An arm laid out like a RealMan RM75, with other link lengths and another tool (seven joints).
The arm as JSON. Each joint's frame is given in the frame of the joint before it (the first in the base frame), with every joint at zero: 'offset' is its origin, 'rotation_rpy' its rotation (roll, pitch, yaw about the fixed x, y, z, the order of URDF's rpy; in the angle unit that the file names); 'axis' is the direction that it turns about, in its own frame. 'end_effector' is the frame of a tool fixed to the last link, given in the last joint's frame.
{
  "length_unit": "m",
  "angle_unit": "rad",
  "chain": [
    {
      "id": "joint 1",
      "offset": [
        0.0,
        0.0,
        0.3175
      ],
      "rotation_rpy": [
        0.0,
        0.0,
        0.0
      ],
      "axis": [
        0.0,
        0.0,
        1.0
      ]
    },
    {
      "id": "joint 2",
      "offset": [
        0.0,
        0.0,
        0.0
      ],
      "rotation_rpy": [
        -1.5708,
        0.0,
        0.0
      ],
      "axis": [
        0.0,
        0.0,
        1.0
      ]
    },
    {
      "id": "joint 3",
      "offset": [
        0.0,
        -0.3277,
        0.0
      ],
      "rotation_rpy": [
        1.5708,
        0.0,
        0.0
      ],
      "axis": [
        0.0,
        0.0,
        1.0
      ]
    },
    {
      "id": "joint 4",
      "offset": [
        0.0,
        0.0,
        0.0
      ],
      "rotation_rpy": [
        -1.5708,
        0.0,
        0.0
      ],
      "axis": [
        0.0,
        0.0,
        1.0
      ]
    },
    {
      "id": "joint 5",
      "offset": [
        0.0,
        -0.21,
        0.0
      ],
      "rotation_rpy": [
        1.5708,
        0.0,
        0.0
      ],
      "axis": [
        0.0,
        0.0,
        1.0
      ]
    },
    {
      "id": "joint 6",
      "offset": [
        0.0,
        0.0,
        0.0
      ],
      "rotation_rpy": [
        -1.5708,
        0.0,
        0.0
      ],
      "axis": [
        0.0,
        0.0,
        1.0
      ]
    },
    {
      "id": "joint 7",
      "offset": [
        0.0,
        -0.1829,
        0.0
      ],
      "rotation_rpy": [
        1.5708,
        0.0,
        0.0
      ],
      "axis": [
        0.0,
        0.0,
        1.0
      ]
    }
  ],
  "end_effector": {
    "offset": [
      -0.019,
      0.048,
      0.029
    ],
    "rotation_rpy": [
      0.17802,
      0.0,
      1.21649
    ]
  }
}
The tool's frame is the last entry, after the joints.
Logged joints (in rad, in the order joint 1, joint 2, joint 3, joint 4, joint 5, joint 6, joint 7), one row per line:
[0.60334, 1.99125, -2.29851, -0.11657, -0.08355, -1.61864, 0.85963]
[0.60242, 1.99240, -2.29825, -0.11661, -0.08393, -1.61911, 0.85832]
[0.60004, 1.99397, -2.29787, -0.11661, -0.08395, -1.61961, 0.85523]
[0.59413, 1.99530, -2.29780, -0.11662, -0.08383, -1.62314, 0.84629]
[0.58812, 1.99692, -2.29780, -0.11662, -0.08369, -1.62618, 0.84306]
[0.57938, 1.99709, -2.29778, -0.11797, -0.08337, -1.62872, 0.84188]
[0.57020, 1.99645, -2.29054, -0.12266, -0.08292, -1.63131, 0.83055]
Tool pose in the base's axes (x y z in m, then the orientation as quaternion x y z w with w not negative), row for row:
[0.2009, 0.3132, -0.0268, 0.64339, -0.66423, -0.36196, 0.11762]
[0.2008, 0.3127, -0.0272, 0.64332, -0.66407, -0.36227, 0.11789]
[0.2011, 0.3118, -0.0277, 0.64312, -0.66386, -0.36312, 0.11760]
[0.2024, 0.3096, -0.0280, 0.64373, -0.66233, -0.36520, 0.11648]
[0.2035, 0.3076, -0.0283, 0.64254, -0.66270, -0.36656, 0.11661]
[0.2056, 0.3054, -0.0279, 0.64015, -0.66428, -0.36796, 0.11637]
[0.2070, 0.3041, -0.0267, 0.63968, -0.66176, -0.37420, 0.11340]
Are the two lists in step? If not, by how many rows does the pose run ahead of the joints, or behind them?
They are in step.
